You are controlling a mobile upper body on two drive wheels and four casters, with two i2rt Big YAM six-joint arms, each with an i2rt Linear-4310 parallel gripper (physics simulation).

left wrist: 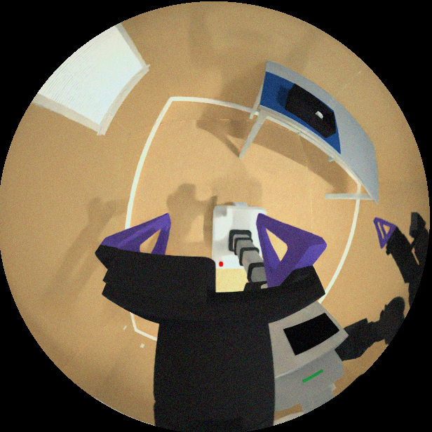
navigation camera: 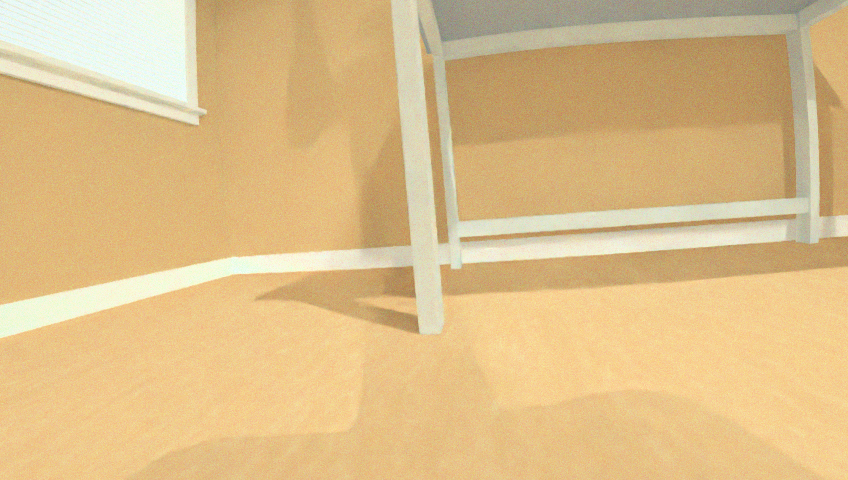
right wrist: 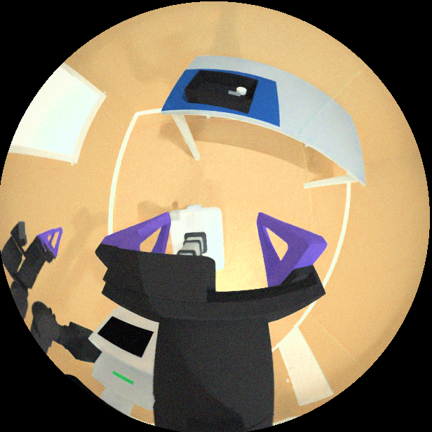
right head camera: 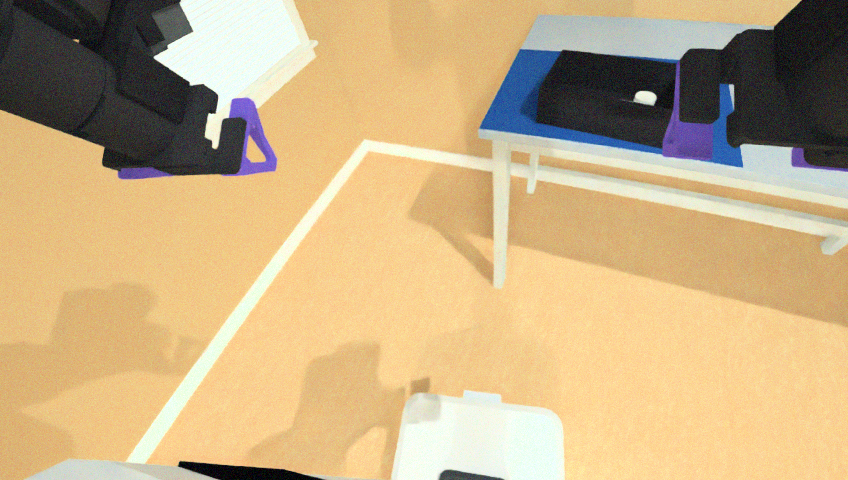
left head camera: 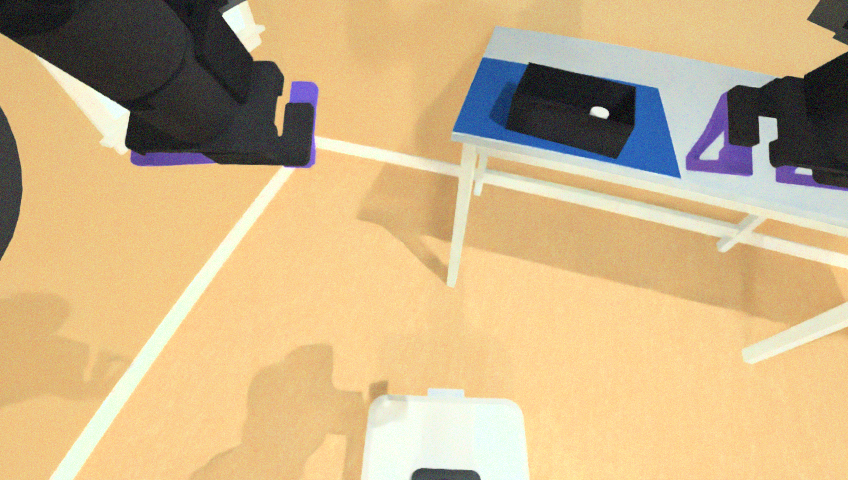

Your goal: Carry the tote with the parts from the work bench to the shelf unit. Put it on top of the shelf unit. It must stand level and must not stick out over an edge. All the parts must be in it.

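Frame: origin at the left arm's base, x ahead, y left, z up, level; millimetres.
Seen in the pictures: left gripper, fingertip midpoint: (right head camera: 236,166) (left head camera: 264,156); right gripper, fingertip midpoint: (right head camera: 728,153) (left head camera: 732,169).
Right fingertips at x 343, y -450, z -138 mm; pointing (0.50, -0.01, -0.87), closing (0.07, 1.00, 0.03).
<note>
Pixels of each thing's top centre, then the offset from my right fingertips to it. "*": a spot on its surface instead. Level surfaces: height alone.
- black open-topped tote at its top centre: (right head camera: 614,75) (left head camera: 577,91) dx +583, dy -75, dz -256 mm
- blue mat at its surface level: dz -356 mm
- work bench at its surface level: dz -358 mm
- round white part at its top centre: (right head camera: 645,96) (left head camera: 600,111) dx +609, dy -174, dz -329 mm
- window at a spot on its surface: (navigation camera: 101,41) * dx +1032, dy +1290, dz -291 mm
The black open-topped tote (left head camera: 553,127) (right head camera: 595,110) (left wrist: 302,105) (right wrist: 212,95) sits on the blue mat (left head camera: 657,148) (right wrist: 267,97) at the left part of the work bench (left head camera: 684,68) (left wrist: 357,137) (right wrist: 320,110). A round white part (left head camera: 599,111) (right head camera: 645,97) (right wrist: 241,90) and a grey part (right wrist: 233,93) show inside; the rest of its inside is dark. My left gripper (left head camera: 226,159) (left wrist: 213,217) is open and empty, left of the bench. My right gripper (left head camera: 764,172) (right wrist: 213,216) is open and empty, apart from the tote. No view clearly shows the shelf unit.
The bench's near left leg (left head camera: 462,220) (navigation camera: 422,178) stands on the floor ahead of my white base (left head camera: 446,440). A window (left wrist: 95,80) (navigation camera: 101,41) is in the wall at the left. A pale panel (right wrist: 305,367) shows at the lower right of the right wrist view.
</note>
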